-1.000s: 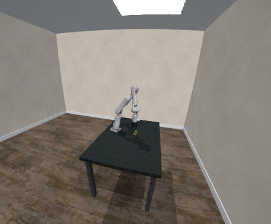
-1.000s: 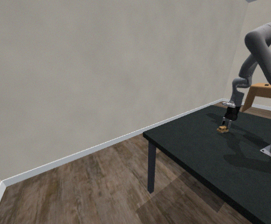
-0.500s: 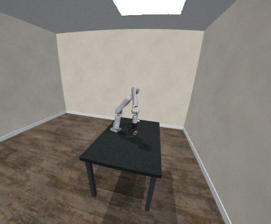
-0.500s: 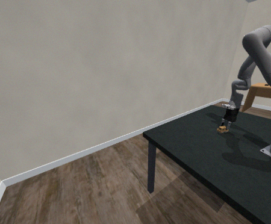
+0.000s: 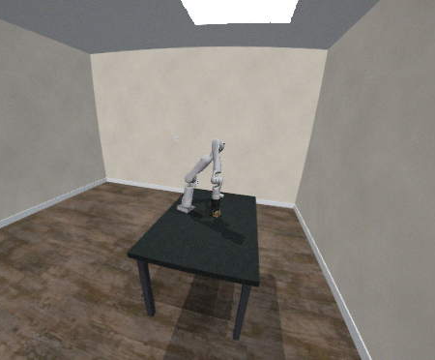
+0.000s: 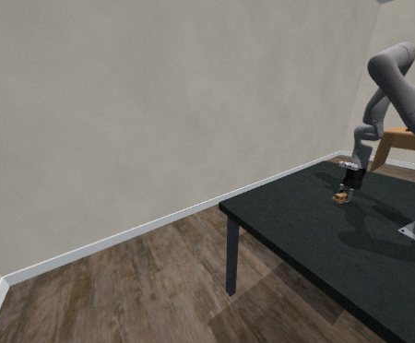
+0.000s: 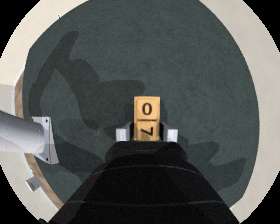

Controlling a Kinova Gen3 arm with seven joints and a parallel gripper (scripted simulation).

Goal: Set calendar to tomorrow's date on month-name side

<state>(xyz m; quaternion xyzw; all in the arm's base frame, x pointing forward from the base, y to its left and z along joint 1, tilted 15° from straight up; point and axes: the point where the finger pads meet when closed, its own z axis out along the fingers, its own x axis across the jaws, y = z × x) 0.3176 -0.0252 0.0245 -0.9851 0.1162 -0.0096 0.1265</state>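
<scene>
My hand is 10 mm above the wooden date cube.
</scene>
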